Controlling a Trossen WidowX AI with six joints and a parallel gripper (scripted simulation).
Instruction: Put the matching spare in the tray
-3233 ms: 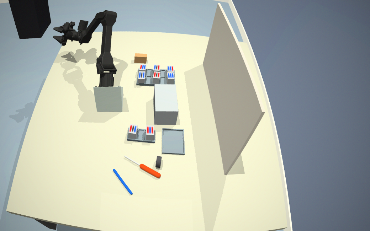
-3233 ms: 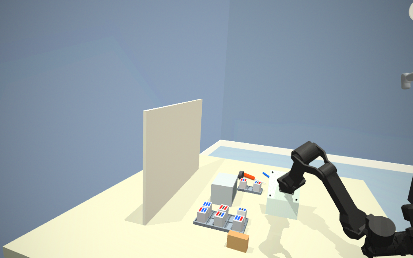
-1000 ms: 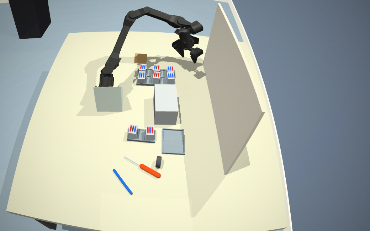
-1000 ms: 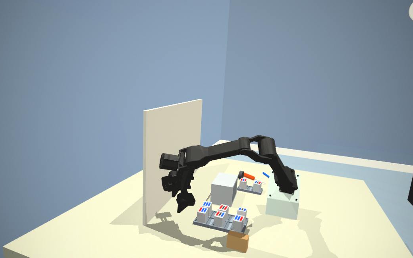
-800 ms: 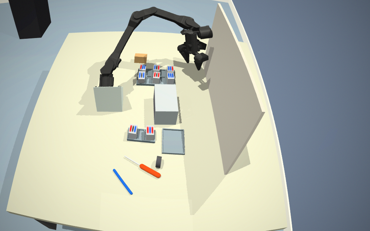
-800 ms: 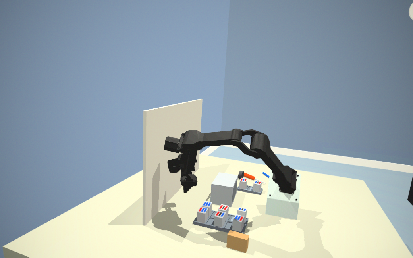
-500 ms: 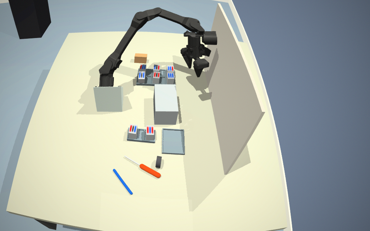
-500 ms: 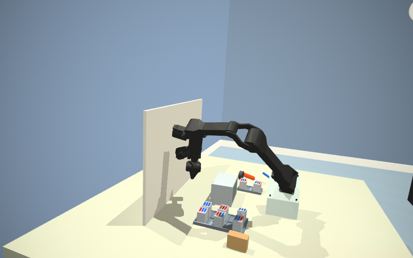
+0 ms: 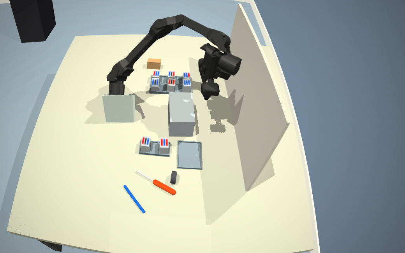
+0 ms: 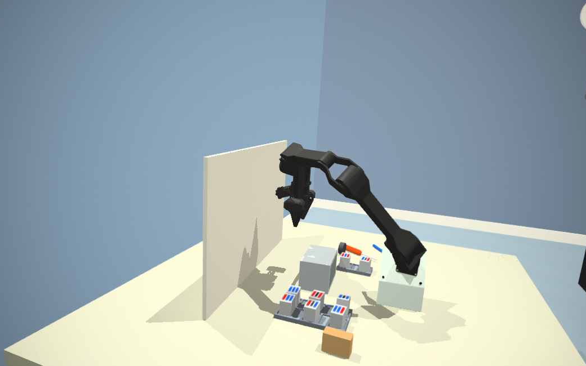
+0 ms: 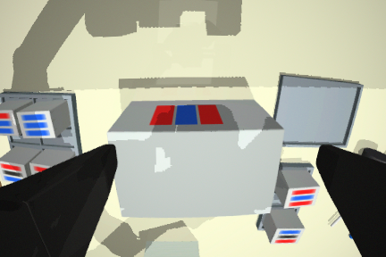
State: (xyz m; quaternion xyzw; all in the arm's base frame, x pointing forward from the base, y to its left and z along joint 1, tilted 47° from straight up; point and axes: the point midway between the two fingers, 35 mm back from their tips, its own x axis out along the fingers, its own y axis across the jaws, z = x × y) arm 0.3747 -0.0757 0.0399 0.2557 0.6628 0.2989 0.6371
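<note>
Right now my gripper tip is 18 cm past the rack, 15 cm to the left of it and 19 cm above it. Round my gripper tip: mounted unit: 8 cm behind, 1 cm to the left, 15 cm below; then grey tray: 4 cm behind, 17 cm to the right, 19 cm below; then tall panel: 16 cm ahead, 2 cm to the left, 3 cm above.
</note>
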